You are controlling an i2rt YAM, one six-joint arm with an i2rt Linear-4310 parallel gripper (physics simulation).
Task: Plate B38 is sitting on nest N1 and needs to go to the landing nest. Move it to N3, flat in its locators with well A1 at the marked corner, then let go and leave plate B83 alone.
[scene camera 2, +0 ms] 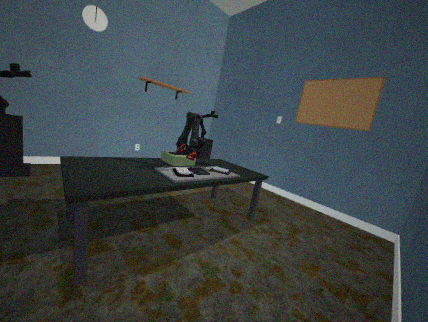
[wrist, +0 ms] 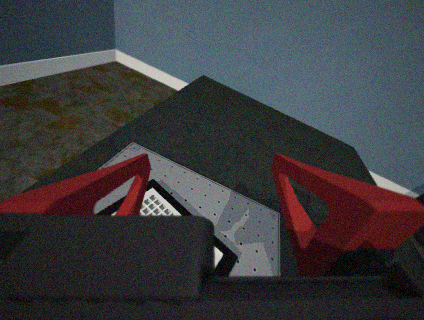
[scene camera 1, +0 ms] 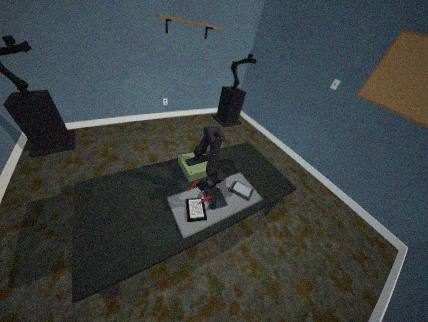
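A white plate with a grid of wells (scene camera 1: 196, 207) (scene camera 2: 183, 171) (wrist: 159, 205) sits in a black nest at the left of the grey board. A paler plate (scene camera 1: 242, 189) (scene camera 2: 220, 170) sits in a nest at the board's right. A dark nest (scene camera 1: 217, 200) (scene camera 2: 200, 171) lies between them, partly hidden by the arm in scene camera 1. No labels or corner marks are readable, so I cannot tell which plate is B38. My gripper (scene camera 1: 199, 193) (scene camera 2: 186, 152) (wrist: 211, 160) is open and empty, above the board, near the white plate; in the wrist view the left finger partly covers that plate.
The perforated grey board (scene camera 1: 220, 214) (scene camera 2: 167, 173) (wrist: 192, 182) lies on the dark table (scene camera 1: 115, 220) (scene camera 2: 110, 175) (wrist: 215, 120). A green box (scene camera 1: 196, 173) (scene camera 2: 177, 159) stands at the arm's base, behind the board. Two other arms stand on black pedestals (scene camera 1: 37, 120) (scene camera 1: 231, 105) away from the table.
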